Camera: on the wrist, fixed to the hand. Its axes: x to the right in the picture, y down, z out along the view.
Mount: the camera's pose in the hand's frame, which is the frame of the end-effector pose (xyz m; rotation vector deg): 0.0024 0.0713 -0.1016 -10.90 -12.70 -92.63
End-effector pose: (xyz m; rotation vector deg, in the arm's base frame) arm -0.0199 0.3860 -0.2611 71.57 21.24 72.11
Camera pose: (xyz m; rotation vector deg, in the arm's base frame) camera -0.1352 0.4249 -0.2364 30.52 47.03 -13.41
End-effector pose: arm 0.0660 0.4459 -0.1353 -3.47 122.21 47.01
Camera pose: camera -0.0278 0.4441 -0.0540 -83.82 65.39 -0.27
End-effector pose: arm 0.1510 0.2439 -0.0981 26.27 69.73 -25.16
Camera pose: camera 0.1114 0.3592 -0.1216 -48.95 67.30 -94.55
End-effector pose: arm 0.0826 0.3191 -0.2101 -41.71 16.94 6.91
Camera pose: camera 0.0471 0.3039 -0.3281 -54.25 -32.92 -74.98
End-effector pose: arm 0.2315 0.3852 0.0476 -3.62 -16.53 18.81
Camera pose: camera 0.2411 0.4519 -0.0567 1.88 -28.66 -74.84
